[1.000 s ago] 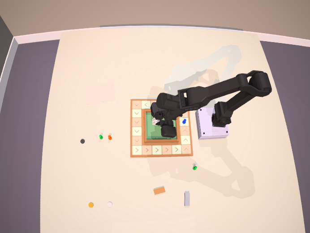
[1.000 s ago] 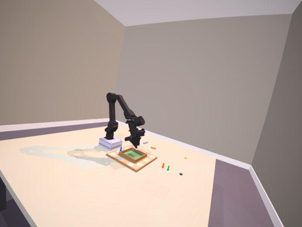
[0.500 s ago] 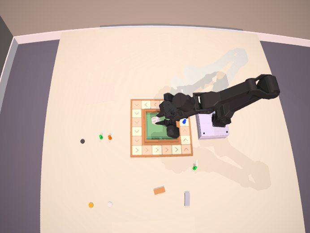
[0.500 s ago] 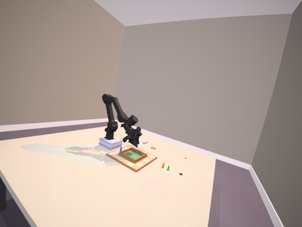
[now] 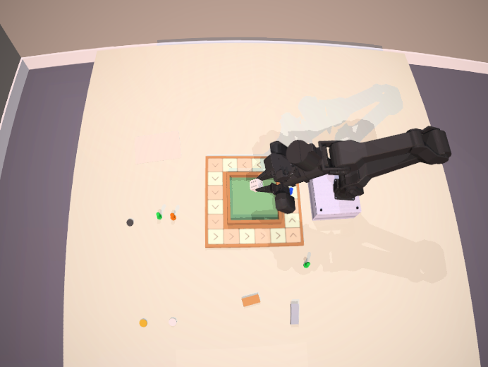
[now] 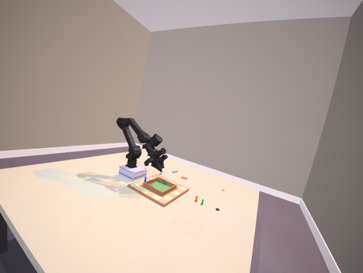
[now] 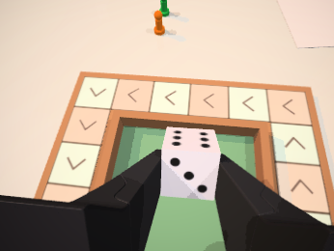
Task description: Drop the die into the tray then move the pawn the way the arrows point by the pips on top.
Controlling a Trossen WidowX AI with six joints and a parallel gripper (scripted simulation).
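My gripper tip is now right at the pale die. Also, from my gripper tip: orange pawn 23 cm ahead, 11 cm below, 7 cm to the left; then green dice tray 11 cm below; then blue pawn 11 cm behind, 9 cm below, 3 cm to the right.
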